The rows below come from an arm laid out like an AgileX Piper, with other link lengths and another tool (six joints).
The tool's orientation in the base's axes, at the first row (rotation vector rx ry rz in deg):
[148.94, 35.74, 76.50]
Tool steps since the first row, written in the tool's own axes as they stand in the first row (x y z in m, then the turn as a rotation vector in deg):
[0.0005, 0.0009, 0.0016, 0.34, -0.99, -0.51]
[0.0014, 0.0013, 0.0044, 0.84, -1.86, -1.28]
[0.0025, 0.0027, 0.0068, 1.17, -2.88, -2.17]
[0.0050, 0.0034, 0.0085, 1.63, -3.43, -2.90]
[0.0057, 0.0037, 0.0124, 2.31, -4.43, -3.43]
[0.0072, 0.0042, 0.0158, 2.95, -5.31, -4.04]
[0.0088, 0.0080, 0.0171, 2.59, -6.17, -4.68]
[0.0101, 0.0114, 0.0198, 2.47, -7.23, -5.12]
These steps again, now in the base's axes. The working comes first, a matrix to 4 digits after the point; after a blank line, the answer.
The tool's axes in the first row as the columns of a matrix, in the base's axes (used below as rounded here):
[0.5164, 0.2928, 0.8047]
[0.4293, -0.9016, 0.0525]
[0.7409, 0.3184, -0.5913]

[0.0018, -0.0005, -0.0003, -0.52, 1.01, 0.24]
[0.0046, -0.0003, -0.0012, -1.14, 1.97, 0.79]
[0.0076, -0.0010, -0.0013, -1.99, 2.98, 1.23]
[0.0104, -0.0005, -0.0002, -2.50, 3.64, 1.83]
[0.0140, -0.0002, -0.0019, -2.86, 4.81, 2.33]
[0.0177, 0.0001, -0.0027, -3.28, 5.84, 2.88]
[0.0206, -0.0025, -0.0010, -4.24, 6.43, 2.72]
[0.0245, -0.0049, -0.0006, -4.96, 7.31, 2.56]

